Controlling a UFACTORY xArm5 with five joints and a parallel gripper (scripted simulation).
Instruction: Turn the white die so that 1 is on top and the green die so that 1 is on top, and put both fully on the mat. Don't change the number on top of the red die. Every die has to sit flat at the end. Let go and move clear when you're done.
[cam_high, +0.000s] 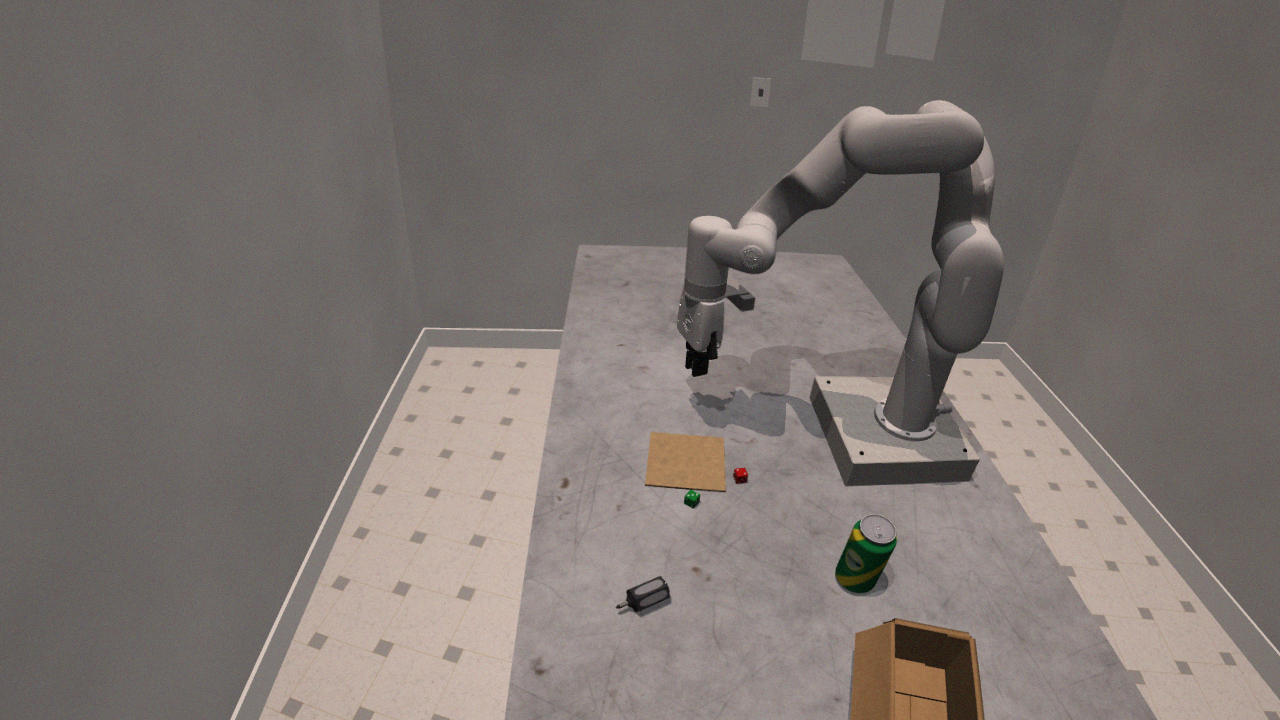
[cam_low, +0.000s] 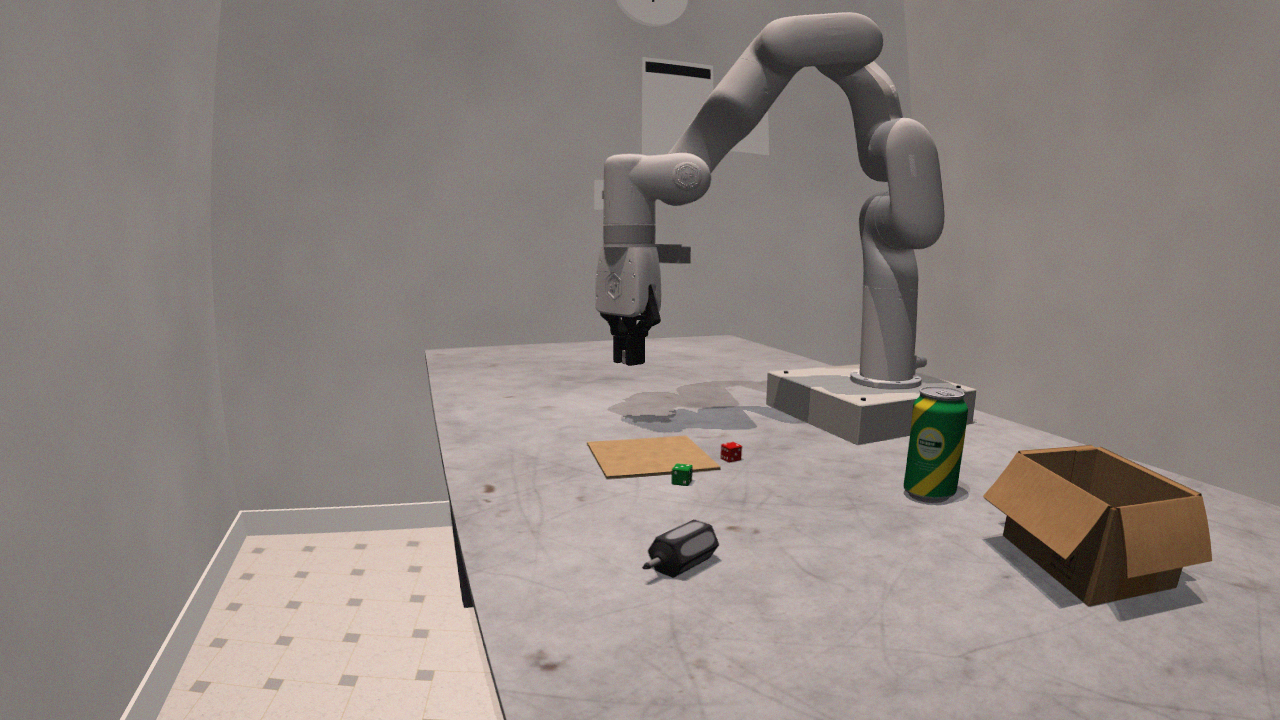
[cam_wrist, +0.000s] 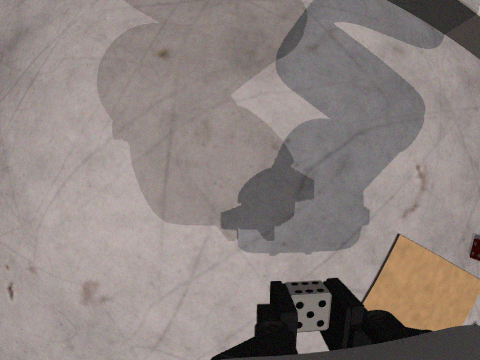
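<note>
Now: the white die 1 cm below my hand. From my hand the other things lie so: tan mat 5 cm ahead, 15 cm to the left, 11 cm below; green die 7 cm ahead, 25 cm to the left, 10 cm below; red die 3 cm behind, 21 cm to the left, 10 cm below.
</note>
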